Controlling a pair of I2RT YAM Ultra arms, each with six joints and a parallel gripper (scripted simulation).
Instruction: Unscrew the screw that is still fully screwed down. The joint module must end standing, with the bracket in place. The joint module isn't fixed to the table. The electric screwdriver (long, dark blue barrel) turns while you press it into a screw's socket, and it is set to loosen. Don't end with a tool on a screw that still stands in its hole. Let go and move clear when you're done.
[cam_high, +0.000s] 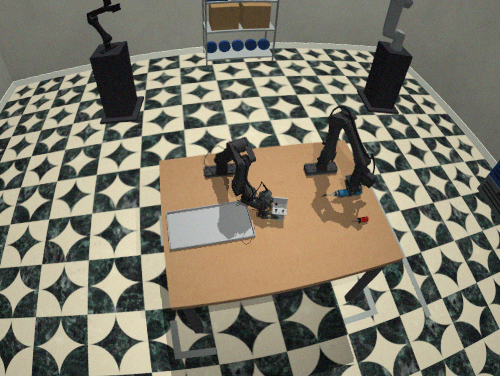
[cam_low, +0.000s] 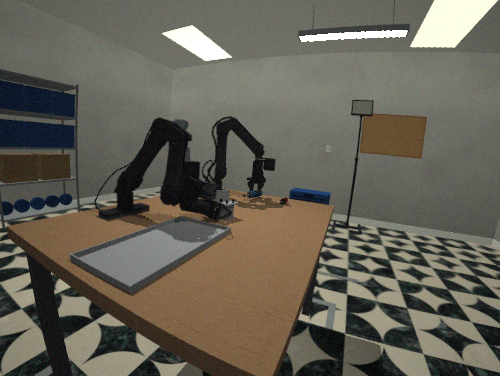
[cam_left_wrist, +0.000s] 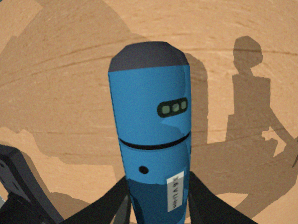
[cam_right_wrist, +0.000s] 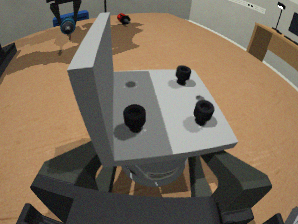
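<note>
My right hand is 50 mm below the grey l-shaped bracket. The rest, counted from my right hand: red-handled screwdriver (450 mm to the left, 60 mm ahead, 10 mm below); then screw (270 mm to the left, 90 mm behind, 20 mm above); then grey tray (350 mm to the right, 40 mm ahead, 20 mm below).
</note>
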